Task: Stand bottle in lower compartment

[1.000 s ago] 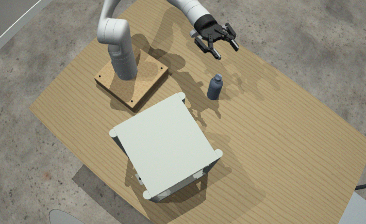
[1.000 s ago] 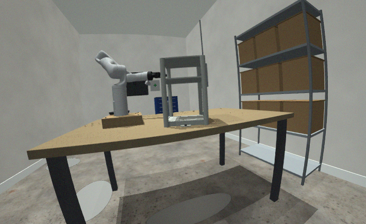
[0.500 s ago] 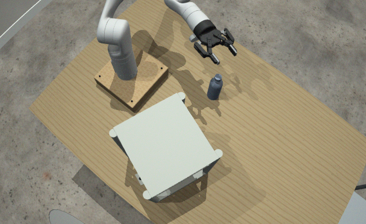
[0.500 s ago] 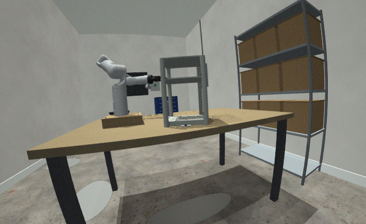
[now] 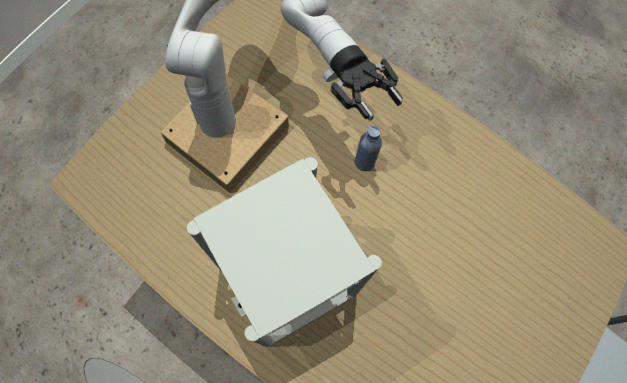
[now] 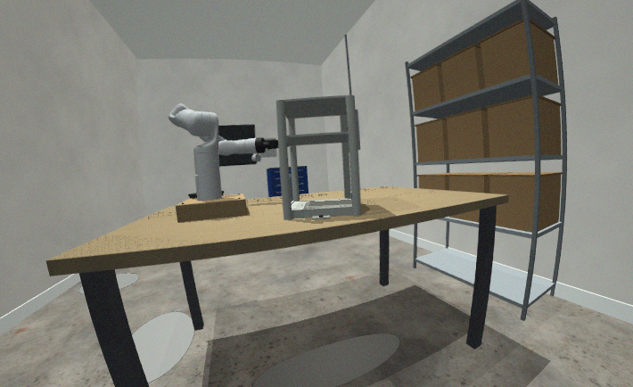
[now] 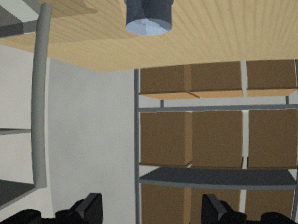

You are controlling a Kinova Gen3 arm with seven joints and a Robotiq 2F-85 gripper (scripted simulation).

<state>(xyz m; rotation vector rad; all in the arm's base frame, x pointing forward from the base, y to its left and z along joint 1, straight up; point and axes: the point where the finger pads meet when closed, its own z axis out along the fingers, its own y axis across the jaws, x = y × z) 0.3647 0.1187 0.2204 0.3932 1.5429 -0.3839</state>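
Right now my hand is 17 cm above the blue-grey bottle. Round my hand: grey shelving unit (1 cm behind, 36 cm to the right, 10 cm below).
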